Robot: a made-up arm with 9 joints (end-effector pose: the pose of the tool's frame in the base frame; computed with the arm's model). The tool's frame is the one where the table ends.
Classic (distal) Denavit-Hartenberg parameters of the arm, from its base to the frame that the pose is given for. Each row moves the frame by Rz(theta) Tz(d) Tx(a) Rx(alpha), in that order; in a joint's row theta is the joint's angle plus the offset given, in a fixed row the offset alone. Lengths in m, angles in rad.
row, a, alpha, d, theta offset
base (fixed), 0.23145, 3.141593, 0, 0.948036
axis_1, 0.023, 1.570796, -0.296, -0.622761
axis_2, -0.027, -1.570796, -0.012, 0
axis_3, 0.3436, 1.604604, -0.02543, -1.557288
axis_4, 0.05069, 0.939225, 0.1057, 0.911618
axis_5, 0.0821, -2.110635, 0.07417, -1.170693
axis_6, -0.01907, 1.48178, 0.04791, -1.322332
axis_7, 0.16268, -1.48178, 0.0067, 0
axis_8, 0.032, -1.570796, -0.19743, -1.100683
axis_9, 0.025, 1.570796, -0.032, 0
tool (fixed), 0, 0, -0.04, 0
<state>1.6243 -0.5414 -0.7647 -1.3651 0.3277 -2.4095 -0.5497 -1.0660 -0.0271</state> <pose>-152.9 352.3 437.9 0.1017 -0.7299 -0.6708 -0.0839</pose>
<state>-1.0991 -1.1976 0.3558 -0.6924 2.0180 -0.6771 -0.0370 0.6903 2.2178</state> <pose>58.0 -367.2 350.2 0.2316 -0.3828 0.3577 -0.8197</pose>
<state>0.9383 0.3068 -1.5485 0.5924 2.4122 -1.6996 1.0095 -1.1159 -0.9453</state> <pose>-183.9 -99.6 472.8 0.9035 0.1366 0.4021 0.0587</pose>
Working (the frame after each row of the table, in the pose's form):
after base (fixed): 135.0 188.0 0.0 0.0000 -0.8897 -0.4565 0.0000
after axis_1: 153.6 201.6 296.0 0.6720 -0.6720 -0.2199 0.2199
after axis_2: 139.9 176.7 304.2 0.0475 0.9392 0.3074 -0.1452
after axis_3: -125.2 -2.4 432.1 0.1085 -0.3057 0.6205 -0.7140
after axis_4: -78.9 -101.2 389.5 0.4148 0.4355 0.3879 -0.6984
after axis_5: -36.2 -202.2 374.5 0.8711 -0.3612 0.3151 -0.1070
after axis_6: 8.5 -181.5 389.9 0.1865 -0.2849 -0.8433 -0.4157
after axis_7: 29.0 -80.1 515.6 0.1748 0.7308 0.2583 0.6072
after axis_8: -170.8 -82.4 525.5 0.5065 -0.3722 0.4630 0.6249
after axis_9: -154.2 -107.6 498.4 0.9035 0.1366 0.4021 0.0587

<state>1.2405 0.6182 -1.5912 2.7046 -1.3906 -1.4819 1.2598 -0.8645 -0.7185</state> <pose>132.1 26.6 459.3 0.4453 -0.1725 -0.8575 -0.1914</pose>
Working (the frame after each row of the table, in the pose's form):
after base (fixed): 135.0 188.0 0.0 0.0000 -0.8897 -0.4565 0.0000
after axis_1: 156.8 195.5 296.0 0.6975 -0.6975 -0.1162 0.1162
after axis_2: 139.8 177.0 311.6 0.0500 0.9396 0.1566 -0.3001
after axis_3: -110.3 88.7 531.5 0.0938 0.3270 -0.6175 0.7092
after axis_4: -26.4 6.9 526.7 0.3280 0.9257 0.1881 -0.0107
after axis_5: -98.5 -29.7 451.2 0.1148 -0.0310 0.7399 0.6622
after axis_6: -111.1 20.3 448.9 0.9917 -0.0884 0.0677 -0.0646
after axis_7: -43.2 165.6 420.8 0.5981 -0.5899 -0.2802 0.4646
after axis_8: 132.7 70.5 422.9 0.4414 -0.5746 -0.2874 -0.6265
after axis_9: 104.2 45.9 438.1 0.4453 -0.1725 -0.8575 -0.1914

